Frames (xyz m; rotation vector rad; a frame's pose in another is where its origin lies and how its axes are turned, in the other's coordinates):
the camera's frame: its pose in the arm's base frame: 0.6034 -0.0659 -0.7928 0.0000 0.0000 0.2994
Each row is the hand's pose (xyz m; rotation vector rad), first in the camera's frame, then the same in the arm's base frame.
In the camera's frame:
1: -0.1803 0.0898 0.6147 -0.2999 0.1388 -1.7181
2: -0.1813 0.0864 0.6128 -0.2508 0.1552 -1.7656
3: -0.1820 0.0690 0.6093 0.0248 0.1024 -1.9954
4: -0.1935 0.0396 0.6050 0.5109 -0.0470 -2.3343
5: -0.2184 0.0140 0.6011 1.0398 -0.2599 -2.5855
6: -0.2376 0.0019 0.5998 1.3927 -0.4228 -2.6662
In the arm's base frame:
1: 0.4046 -0.0333 -0.1781 -0.3045 0.0888 -1.4214
2: 0.4047 -0.0368 -0.1800 -0.2599 0.1113 -1.4684
3: 0.4091 -0.0536 -0.1835 0.0088 0.0999 -1.6963
4: 0.4068 -0.0851 -0.1878 0.4824 0.0280 -2.0417
5: 0.3906 -0.1169 -0.1917 0.9949 -0.0950 -2.3166
6: 0.3758 -0.1342 -0.1930 1.3364 -0.1952 -2.4245

